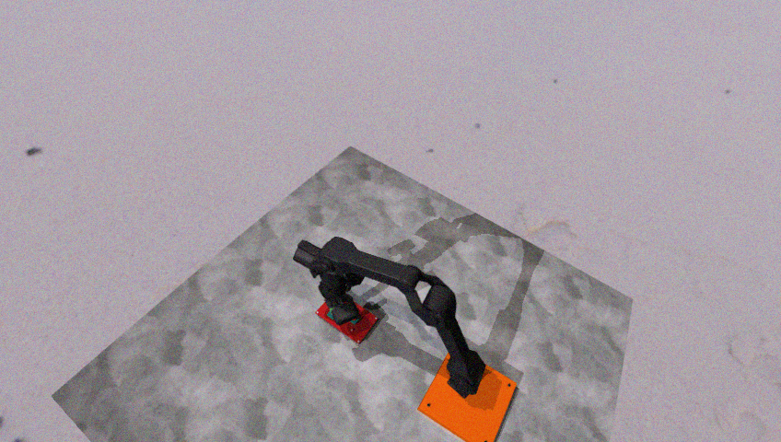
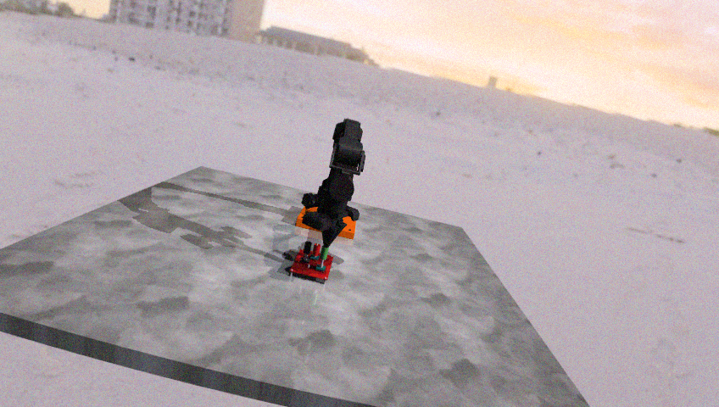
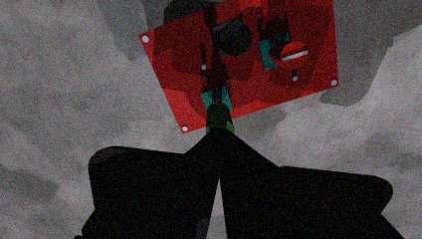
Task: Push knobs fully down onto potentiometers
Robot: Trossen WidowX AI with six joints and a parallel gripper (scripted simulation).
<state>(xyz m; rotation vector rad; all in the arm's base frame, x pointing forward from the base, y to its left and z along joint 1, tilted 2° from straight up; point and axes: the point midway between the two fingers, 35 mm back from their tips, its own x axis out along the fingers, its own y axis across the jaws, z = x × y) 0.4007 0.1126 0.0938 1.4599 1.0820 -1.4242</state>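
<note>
Now: gripper tip 2 cm above the green knob. The rest, counted from my gripper tip: red knob 6 cm behind, 4 cm to the right, 4 cm below.
</note>
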